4 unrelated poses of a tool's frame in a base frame.
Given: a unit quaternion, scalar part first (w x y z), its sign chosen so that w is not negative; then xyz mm.
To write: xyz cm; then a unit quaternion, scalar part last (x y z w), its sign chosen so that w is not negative. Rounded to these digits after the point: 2 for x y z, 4 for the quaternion.
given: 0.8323, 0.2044, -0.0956, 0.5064, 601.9, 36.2, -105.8
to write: 60.19, 3.62, -10.58, 0.2044, -0.0956, 0.5064, 0.8323
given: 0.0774, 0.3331, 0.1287, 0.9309, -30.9, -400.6, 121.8
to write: -3.09, -40.06, 12.18, 0.3331, 0.1287, 0.9309, 0.0774
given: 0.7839, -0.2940, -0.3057, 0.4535, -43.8, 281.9, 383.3
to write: -4.38, 28.19, 38.33, -0.2940, -0.3057, 0.4535, 0.7839
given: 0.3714, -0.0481, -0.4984, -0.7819, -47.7, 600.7, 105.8
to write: -4.77, 60.07, 10.58, -0.0481, -0.4984, -0.7819, 0.3714
